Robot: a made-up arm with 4 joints.
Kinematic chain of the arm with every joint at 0, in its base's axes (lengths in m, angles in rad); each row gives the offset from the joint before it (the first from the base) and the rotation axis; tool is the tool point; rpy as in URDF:
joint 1: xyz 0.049 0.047 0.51 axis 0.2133 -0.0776 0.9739
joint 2: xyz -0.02 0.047 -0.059 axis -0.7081 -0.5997 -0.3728
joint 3: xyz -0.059 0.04 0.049 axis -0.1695 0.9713 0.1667
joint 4: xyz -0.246 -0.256 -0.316 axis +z
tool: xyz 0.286 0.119 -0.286 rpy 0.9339 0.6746 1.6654
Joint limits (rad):
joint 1: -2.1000..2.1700
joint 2: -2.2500..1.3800
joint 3: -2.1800..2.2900
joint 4: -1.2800..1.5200
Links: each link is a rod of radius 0.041 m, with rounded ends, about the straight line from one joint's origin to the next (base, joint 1, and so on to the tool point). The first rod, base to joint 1, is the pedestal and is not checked.
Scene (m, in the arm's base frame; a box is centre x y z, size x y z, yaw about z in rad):
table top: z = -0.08
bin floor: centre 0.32 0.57 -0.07 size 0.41 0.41 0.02 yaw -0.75
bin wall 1: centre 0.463 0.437 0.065 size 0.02 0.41 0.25 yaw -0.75
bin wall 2: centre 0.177 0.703 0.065 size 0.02 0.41 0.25 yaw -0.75
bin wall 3: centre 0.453 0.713 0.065 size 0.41 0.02 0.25 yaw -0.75
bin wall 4: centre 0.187 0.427 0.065 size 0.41 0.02 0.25 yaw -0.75
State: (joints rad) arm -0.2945 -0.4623 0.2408 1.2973
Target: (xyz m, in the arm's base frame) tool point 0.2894 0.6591 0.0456
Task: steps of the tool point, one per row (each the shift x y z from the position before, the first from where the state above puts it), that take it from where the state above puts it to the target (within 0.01 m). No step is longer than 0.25 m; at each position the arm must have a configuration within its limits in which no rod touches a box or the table.
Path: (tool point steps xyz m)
1: 0.0421 0.0873 0.0309
2: 0.0728 0.0990 0.0359
3: 0.1154 0.0963 0.0343
4: 0.1616 0.0716 0.0273
5: 0.1987 0.0222 0.0174
6: 0.2142 -0.0478 0.0084
7: 0.0269 -0.0059 -0.0877
8: 0.0007 0.0002 -0.0884
9: -0.0276 0.0057 -0.0869

